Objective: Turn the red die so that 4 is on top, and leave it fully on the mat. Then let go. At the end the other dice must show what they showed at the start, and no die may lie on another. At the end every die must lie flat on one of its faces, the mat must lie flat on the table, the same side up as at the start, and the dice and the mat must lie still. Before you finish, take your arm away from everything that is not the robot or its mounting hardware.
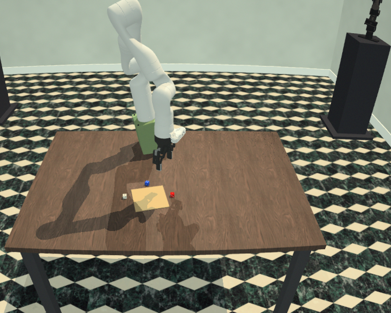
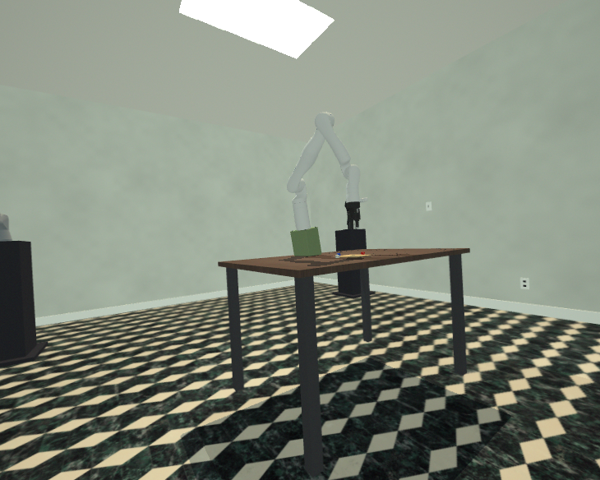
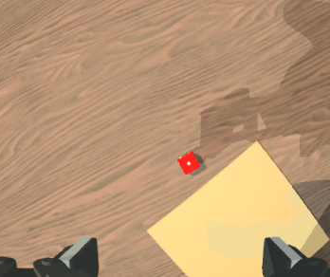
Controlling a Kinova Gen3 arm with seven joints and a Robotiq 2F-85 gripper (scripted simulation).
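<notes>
Now: hand 20 mm short of the red die, 30 mm to the right of it and 150 mm above it. From my hand the other things lie so: mat (40 mm ahead, 60 mm to the right, 150 mm below); then white die (40 mm ahead, 170 mm to the right, 150 mm below); then blue die (50 mm behind, 80 mm to the right, 150 mm below).
</notes>
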